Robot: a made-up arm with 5 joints. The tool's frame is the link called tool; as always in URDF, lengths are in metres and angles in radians.
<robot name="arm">
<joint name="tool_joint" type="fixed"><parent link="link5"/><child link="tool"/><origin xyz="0 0 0"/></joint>
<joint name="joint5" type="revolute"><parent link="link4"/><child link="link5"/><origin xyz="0.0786 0.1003 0" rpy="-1.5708 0 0"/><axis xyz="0 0 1"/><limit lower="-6.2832" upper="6.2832"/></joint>
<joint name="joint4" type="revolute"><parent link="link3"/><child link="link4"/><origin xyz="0.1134 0.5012 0"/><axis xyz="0 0 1"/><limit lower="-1.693" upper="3.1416"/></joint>
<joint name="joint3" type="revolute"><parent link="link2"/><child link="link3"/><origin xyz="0.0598 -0.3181 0"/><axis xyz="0 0 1"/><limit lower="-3.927" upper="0.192"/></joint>
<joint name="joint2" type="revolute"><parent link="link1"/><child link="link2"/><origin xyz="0 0 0" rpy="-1.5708 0 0"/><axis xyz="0 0 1"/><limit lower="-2.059" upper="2.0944"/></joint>
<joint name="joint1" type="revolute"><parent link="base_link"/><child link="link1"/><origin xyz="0 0 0.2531"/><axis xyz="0 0 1"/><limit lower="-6.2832" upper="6.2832"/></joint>
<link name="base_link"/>
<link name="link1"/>
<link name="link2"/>
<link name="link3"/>
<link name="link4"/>
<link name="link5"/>
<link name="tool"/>
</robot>
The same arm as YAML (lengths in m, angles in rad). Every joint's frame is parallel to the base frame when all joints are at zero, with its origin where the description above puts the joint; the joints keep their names.
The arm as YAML. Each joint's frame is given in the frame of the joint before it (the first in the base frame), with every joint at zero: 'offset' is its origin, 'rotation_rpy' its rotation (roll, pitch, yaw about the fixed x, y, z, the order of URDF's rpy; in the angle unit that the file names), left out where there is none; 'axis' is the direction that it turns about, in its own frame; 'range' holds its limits. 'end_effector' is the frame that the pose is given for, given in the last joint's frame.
length_unit: m
angle_unit: rad
chain:
  - id: joint1
    offset: [0.0, 0.0, 0.2531]
    axis: "+z"
    range: [-6.2832, 6.2832]
  - id: joint2
    offset: [0.0, 0.0, 0.0]
    axis: "+y"
    range: [-2.059, 2.0944]
  - id: joint3
    offset: [0.0598, 0.0, 0.3181]
    axis: "+y"
    range: [-3.927, 0.192]
  - id: joint4
    offset: [0.1134, 0.0, -0.5012]
    axis: "+y"
    range: [-1.693, 3.1416]
  - id: joint5
    offset: [0.0786, 0.0, -0.1003]
    axis: "-z"
    range: [-6.2832, 6.2832]
end_effector:
  offset: [0.0, 0.0, 0.0]
  rotation_rpy: [3.1416, 0.0, 0.0]

